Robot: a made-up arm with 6 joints.
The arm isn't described. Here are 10 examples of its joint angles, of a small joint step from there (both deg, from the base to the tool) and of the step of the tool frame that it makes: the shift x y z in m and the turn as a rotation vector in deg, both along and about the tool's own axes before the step.
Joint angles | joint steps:
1: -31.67 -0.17 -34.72 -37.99 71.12 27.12 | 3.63 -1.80 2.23 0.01 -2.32 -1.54
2: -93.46 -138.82 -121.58 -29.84 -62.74 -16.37 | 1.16 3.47 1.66 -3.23 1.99 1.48
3: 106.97 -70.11 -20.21 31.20 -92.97 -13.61 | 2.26 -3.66 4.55 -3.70 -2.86 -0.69
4: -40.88 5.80 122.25 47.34 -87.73 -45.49 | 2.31 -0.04 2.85 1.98 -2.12 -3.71
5: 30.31 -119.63 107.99 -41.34 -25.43 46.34 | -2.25 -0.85 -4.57 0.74 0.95 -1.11
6: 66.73 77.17 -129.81 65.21 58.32 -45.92 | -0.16 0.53 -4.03 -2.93 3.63 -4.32
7: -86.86 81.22 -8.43 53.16 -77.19 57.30 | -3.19 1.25 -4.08 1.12 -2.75 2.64
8: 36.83 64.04 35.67 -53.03 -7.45 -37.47 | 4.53 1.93 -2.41 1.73 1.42 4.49
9: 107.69 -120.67 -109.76 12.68 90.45 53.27 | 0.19 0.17 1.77 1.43 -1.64 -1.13
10: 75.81 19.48 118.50 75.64 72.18 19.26 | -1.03 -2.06 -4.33 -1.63 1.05 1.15
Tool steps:
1: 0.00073 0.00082 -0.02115 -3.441 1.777 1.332
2: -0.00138 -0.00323 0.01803 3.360 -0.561 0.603
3: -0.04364 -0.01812 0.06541 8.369 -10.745 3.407
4: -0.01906 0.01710 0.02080 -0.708 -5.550 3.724
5: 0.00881 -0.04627 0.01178 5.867 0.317 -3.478
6: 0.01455 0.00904 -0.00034 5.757 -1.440 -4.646
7: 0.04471 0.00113 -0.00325 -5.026 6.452 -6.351
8: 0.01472 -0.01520 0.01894 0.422 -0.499 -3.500
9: 0.00733 -0.00443 -0.00170 0.343 -2.287 -1.668
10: -0.00029 0.01292 0.00305 1.102 2.417 -0.606
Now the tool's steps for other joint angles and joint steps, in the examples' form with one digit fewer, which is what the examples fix.
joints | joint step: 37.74 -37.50 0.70 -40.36 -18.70 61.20 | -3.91 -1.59 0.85 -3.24 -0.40 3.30
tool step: 0.0053 0.0189 -0.0023 -5.58 2.47 1.98
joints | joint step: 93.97 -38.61 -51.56 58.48 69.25 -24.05 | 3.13 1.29 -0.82 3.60 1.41 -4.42
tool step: 0.0093 0.0102 0.0196 7.05 -3.38 -1.71
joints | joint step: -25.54 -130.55 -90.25 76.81 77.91 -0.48 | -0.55 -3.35 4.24 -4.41 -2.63 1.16
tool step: -0.0066 -0.0331 -0.0247 -12.24 1.98 0.75
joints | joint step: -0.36 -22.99 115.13 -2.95 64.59 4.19 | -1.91 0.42 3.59 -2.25 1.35 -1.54
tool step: -0.0064 -0.0045 -0.0215 -1.99 4.44 -0.12
